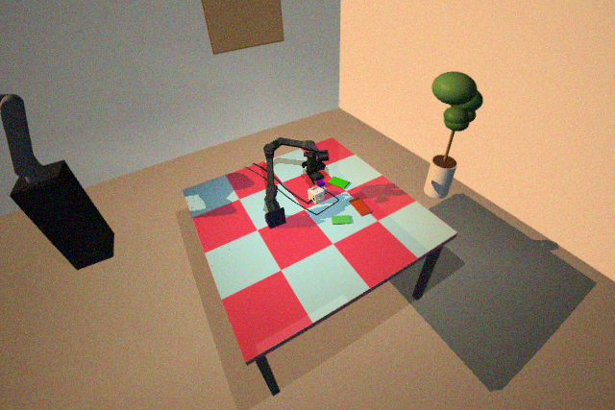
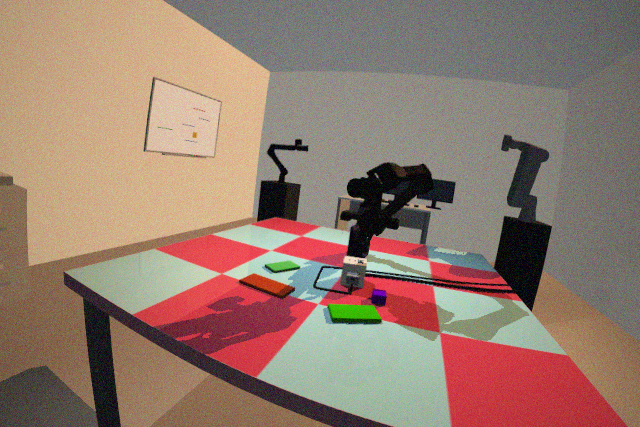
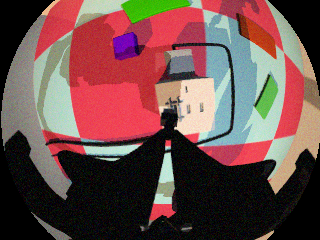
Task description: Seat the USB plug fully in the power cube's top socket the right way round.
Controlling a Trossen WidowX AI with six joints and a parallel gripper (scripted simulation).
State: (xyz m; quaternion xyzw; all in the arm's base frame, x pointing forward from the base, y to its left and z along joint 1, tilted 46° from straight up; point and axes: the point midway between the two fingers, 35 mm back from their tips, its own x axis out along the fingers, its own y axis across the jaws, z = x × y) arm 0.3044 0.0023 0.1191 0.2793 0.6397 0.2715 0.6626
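Now: gripper tip 10 mm above the dark USB plug. Also, from my gripper tip: orange slab: 210 mm ahead, 230 mm to the right, 130 mm below; purple block: 100 mm ahead, 80 mm to the left, 120 mm below; green slab: 220 mm ahead, 40 mm to the left, 130 mm below.
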